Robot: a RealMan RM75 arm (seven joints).
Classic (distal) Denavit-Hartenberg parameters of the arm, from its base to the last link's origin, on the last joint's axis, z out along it. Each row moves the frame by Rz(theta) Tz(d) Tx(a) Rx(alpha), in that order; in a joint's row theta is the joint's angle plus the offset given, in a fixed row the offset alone. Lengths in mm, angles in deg.
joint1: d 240.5  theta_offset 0  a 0  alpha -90
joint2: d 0  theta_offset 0  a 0  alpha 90
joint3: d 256  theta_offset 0  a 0  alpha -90
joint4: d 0  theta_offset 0  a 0  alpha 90
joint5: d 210  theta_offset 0  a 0  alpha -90
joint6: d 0  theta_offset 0  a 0  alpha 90
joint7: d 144  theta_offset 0  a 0  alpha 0
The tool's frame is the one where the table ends.
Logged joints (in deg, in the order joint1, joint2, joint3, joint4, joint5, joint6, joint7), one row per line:
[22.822, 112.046, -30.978, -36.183, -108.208, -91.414, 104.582]
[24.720, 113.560, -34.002, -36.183, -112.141, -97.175, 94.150]
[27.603, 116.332, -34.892, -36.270, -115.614, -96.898, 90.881]
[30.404, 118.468, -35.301, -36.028, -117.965, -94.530, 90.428]
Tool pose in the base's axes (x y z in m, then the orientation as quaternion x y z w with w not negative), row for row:
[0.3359, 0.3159, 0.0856, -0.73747, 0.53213, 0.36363, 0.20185]
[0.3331, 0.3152, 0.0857, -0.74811, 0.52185, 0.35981, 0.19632]
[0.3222, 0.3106, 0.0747, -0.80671, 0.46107, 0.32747, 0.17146]
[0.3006, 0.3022, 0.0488, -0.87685, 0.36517, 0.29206, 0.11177]
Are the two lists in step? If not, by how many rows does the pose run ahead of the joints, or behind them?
The pose runs 2 rows behind the joints: the pose in row i belongs to the joints in row i - 2.
